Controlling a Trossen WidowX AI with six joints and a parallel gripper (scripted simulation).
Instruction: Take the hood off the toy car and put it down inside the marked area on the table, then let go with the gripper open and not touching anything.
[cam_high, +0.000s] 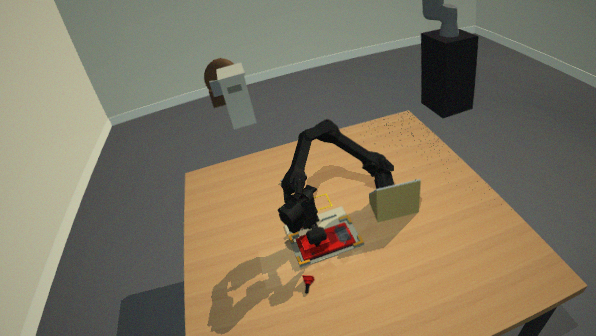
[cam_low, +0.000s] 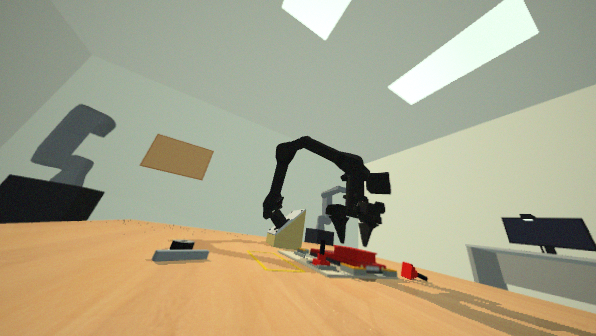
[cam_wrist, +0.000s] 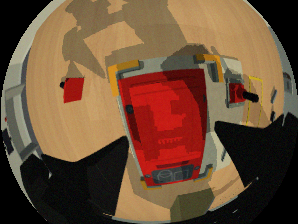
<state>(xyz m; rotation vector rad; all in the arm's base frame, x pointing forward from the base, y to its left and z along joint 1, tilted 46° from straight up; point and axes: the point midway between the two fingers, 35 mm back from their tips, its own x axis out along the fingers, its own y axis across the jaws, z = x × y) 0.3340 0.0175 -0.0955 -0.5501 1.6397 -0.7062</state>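
Now: the grey baseplate 5 cm below my gripper tip, 4 cm behind it and 3 cm to the right of it. Also, from my gripper tip: grey bar 41 cm to the right, 5 cm below, 1 cm behind; black wheel 42 cm to the right, 8 cm behind, 5 cm below.
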